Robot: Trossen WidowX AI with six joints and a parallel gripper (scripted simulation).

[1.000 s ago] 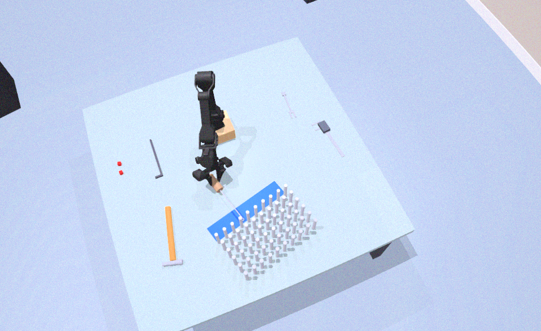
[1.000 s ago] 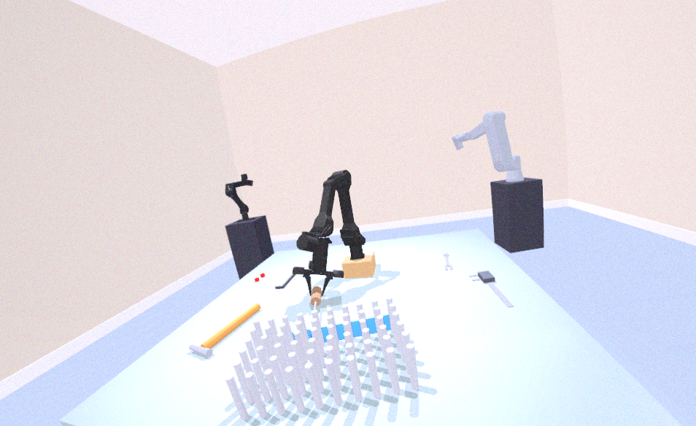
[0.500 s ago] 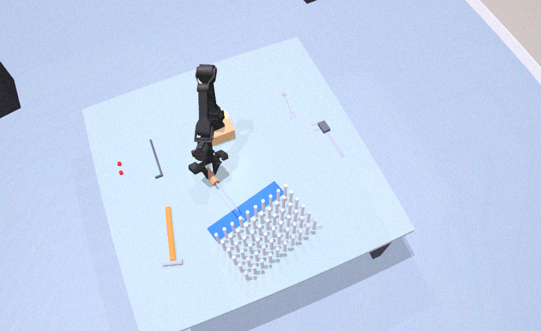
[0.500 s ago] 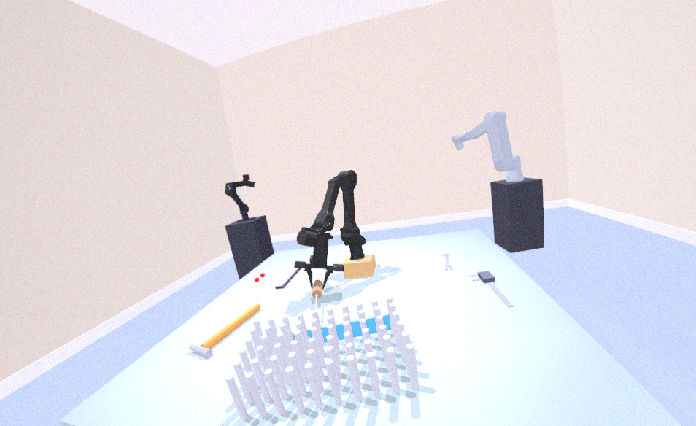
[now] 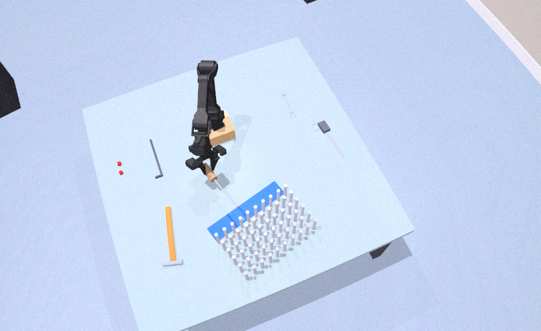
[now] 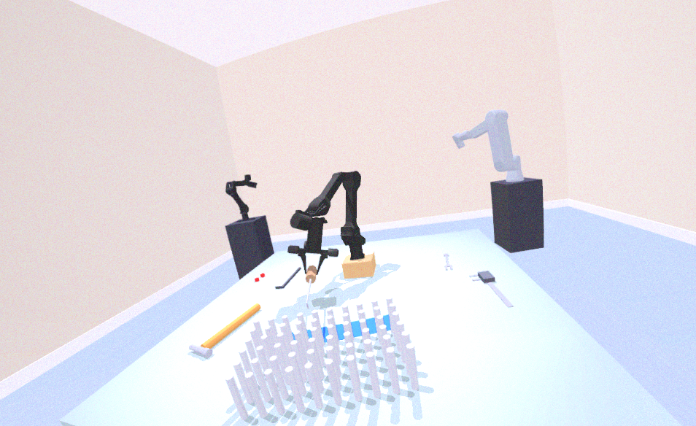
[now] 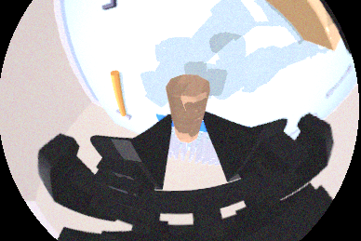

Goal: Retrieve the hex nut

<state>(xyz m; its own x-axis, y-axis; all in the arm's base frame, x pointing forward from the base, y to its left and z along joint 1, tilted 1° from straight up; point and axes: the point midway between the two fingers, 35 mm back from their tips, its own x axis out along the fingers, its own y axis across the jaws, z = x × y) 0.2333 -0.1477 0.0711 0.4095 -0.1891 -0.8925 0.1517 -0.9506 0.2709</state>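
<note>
Right now my gripper tip is 100 mm short of the thin hook tool, 20 mm to the right of it and 10 mm above it. The rest, counted from my gripper tip: small wrench (550 mm to the left, 210 mm behind, 110 mm below); blue taped strip (200 mm ahead, 120 mm below, 80 mm to the left).
</note>
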